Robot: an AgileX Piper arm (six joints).
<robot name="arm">
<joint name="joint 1" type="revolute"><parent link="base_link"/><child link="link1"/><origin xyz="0.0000 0.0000 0.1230"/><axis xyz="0 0 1"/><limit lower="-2.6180" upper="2.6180"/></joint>
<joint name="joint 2" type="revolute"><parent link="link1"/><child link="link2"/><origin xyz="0.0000 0.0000 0.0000"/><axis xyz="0 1 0"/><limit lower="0.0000" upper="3.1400"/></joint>
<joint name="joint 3" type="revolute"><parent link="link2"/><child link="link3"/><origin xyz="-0.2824 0.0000 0.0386"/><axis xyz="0 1 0"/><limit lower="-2.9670" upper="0.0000"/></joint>
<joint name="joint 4" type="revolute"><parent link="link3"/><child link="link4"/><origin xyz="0.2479 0.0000 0.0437"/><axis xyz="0.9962 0 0.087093"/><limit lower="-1.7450" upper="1.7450"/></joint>
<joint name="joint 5" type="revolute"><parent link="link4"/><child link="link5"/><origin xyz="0.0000 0.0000 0.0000"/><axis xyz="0 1 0"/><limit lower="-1.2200" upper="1.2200"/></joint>
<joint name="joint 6" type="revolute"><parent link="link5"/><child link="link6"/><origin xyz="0.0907 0.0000 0.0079"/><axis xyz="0.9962 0 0.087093"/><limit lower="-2.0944" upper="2.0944"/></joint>
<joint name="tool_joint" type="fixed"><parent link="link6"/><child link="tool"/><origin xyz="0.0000 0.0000 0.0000" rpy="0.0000 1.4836 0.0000"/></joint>
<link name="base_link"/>
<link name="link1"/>
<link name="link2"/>
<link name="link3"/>
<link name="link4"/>
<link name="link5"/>
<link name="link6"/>
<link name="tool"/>
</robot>
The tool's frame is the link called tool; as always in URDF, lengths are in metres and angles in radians.
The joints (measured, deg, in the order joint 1, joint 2, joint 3, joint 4, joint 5, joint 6), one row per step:
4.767, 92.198, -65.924, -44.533, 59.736, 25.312
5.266, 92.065, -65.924, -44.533, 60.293, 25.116
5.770, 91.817, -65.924, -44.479, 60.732, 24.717
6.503, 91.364, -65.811, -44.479, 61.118, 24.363
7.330, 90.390, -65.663, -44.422, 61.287, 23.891
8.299, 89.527, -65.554, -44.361, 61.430, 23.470
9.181, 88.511, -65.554, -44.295, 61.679, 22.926
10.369, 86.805, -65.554, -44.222, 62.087, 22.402
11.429, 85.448, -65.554, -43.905, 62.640, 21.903
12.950, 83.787, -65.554, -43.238, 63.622, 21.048
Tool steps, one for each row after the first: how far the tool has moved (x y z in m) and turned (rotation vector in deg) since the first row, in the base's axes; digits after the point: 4 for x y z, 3 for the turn. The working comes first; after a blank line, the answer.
Tool pose at each row, in the base's axes (x y z in m, rotation vector in deg; the steps are taken from these numbers as rounded here):
0.3169, -0.0289, 0.2643, 0.397, 153.534, -50.905
0.3160, -0.0266, 0.2650, -0.195, 153.707, -51.202
0.3150, -0.0241, 0.2663, -1.036, 153.776, -51.365
0.3133, -0.0205, 0.2682, -2.141, 153.627, -51.429
0.3105, -0.0164, 0.2727, -3.359, 152.945, -51.084
0.3080, -0.0116, 0.2767, -4.731, 152.256, -50.673
0.3050, -0.0074, 0.2820, -5.956, 151.456, -50.297
0.2997, -0.0022, 0.2907, -7.111, 150.094, -49.645
0.2948, 0.0024, 0.2972, -8.029, 149.311, -48.973
0.2880, 0.0089, 0.3048, -9.486, 148.715, -48.032

-0.0009, 0.0023, 0.0007, -0.222, 0.365, 0.283
-0.0019, 0.0048, 0.0020, -0.406, 0.657, 0.781
-0.0036, 0.0084, 0.0039, -0.603, 0.788, 1.529
-0.0064, 0.0125, 0.0084, -0.664, 0.358, 2.578
-0.0089, 0.0173, 0.0124, -0.701, -0.048, 3.746
-0.0119, 0.0215, 0.0177, -0.770, -0.570, 4.845
-0.0172, 0.0267, 0.0264, -0.775, -1.681, 6.121
-0.0221, 0.0313, 0.0329, -0.608, -2.325, 7.086
-0.0289, 0.0378, 0.0405, -0.278, -2.716, 8.410

